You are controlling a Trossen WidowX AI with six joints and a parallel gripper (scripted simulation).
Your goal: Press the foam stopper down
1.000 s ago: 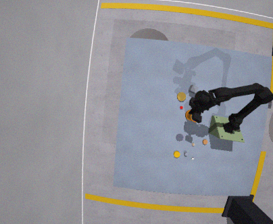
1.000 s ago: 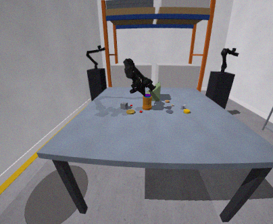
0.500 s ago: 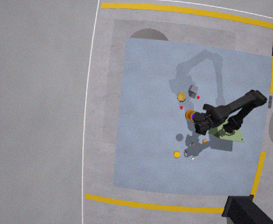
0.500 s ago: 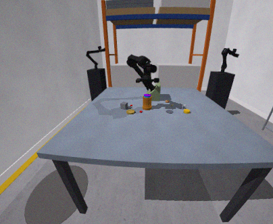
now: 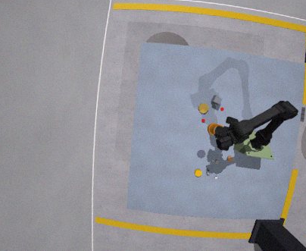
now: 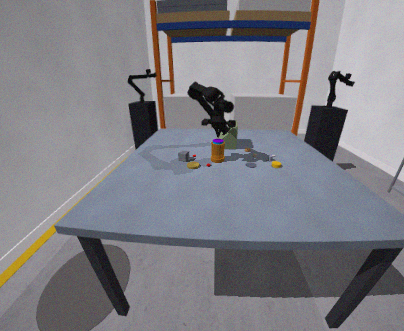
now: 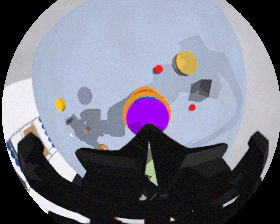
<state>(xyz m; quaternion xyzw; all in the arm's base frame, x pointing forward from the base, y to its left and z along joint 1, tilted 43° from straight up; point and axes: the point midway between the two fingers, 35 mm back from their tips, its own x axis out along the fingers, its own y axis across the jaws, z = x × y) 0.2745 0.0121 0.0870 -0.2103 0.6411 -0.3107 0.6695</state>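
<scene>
Now: the purple foam stopper 60 mm below my hand. Also, from my hand: grey disc 50 mm ahead, 200 mm to the left, 180 mm below; then grey cube 20 mm ahead, 200 mm to the right, 150 mm below; then small piece 170 mm behind, 200 mm to the left, 170 mm below.
</scene>
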